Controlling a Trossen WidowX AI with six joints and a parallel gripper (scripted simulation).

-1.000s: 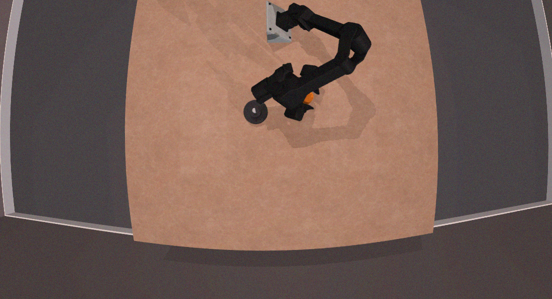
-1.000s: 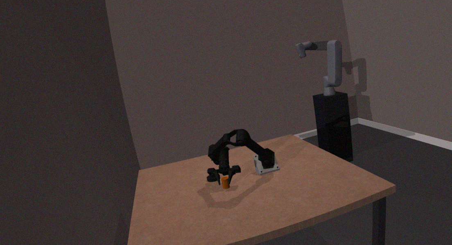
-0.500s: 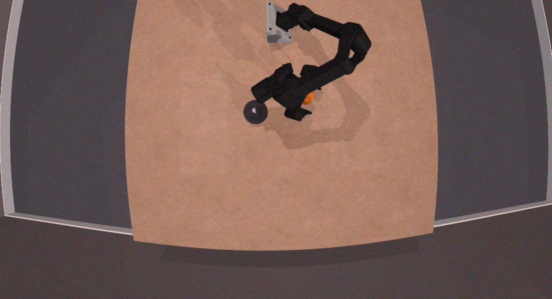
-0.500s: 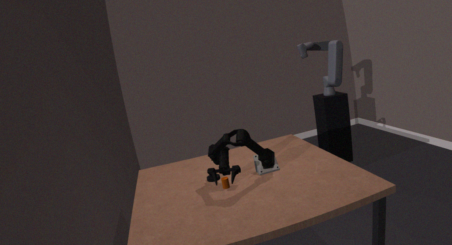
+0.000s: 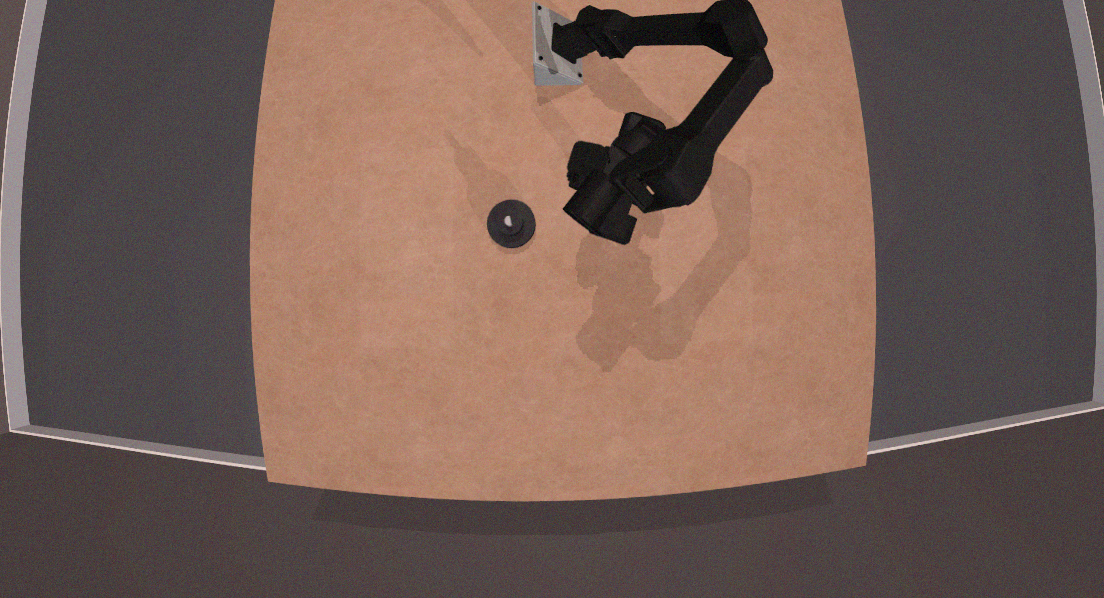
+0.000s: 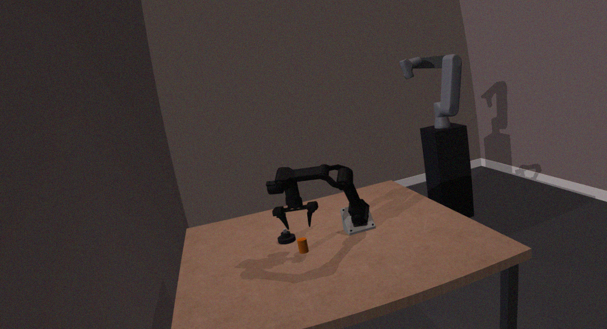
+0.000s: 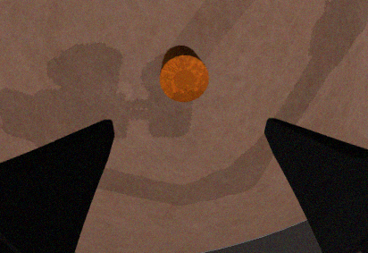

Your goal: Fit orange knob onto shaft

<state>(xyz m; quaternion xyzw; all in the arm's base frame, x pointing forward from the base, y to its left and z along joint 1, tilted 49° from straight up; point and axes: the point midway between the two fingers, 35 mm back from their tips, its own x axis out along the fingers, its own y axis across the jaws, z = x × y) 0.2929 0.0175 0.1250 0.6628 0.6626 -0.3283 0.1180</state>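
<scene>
Now: the orange knob 70 mm below my gripper tip and 10 mm to the right of it. Round my gripper tip: round black pedestal (180 mm to the right, 80 mm below, 60 mm ahead).
</scene>
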